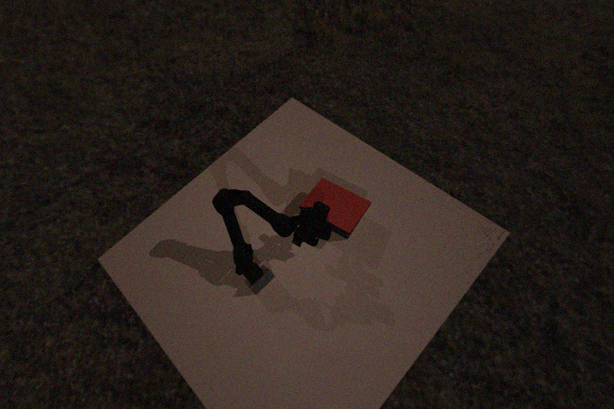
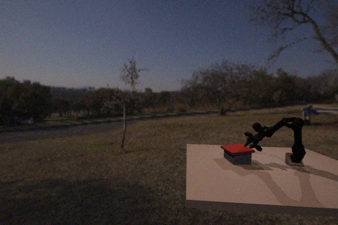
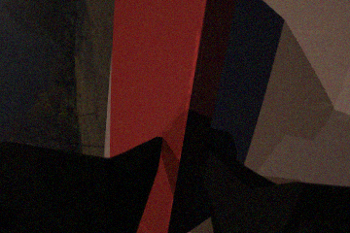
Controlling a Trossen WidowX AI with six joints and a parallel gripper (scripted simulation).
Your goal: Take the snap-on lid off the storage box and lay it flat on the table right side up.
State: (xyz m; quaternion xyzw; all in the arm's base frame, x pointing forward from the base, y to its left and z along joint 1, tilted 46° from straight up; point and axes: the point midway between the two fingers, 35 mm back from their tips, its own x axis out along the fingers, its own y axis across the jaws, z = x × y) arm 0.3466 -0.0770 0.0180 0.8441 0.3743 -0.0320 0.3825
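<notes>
My gripper tip is 8 cm short of the red lid and 2 cm to the right of it. Also, from my gripper tip: grey-blue storage box: 7 cm ahead, 6 cm below, 2 cm to the left.
</notes>
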